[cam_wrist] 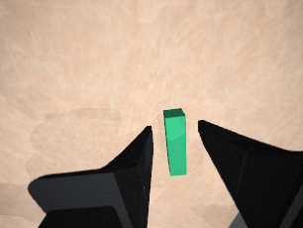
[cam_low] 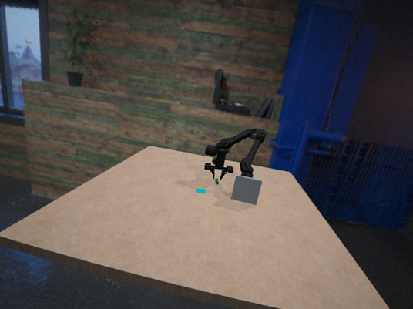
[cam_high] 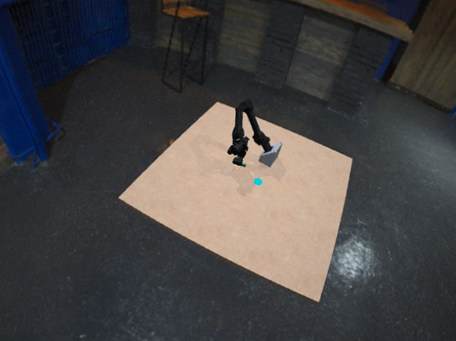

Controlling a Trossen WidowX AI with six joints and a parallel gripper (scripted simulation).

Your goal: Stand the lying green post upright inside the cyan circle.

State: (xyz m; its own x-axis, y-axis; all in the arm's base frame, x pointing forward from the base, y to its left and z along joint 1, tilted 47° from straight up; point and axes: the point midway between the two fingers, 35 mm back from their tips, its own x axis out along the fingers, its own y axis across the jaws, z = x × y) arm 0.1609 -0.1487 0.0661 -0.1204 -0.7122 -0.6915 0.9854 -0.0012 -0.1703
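Right now my gripper tip is 18 cm to the right of the cyan circle, 8 cm short of it and 1 cm above it. Round my gripper tip: green post: 2 cm to the left.
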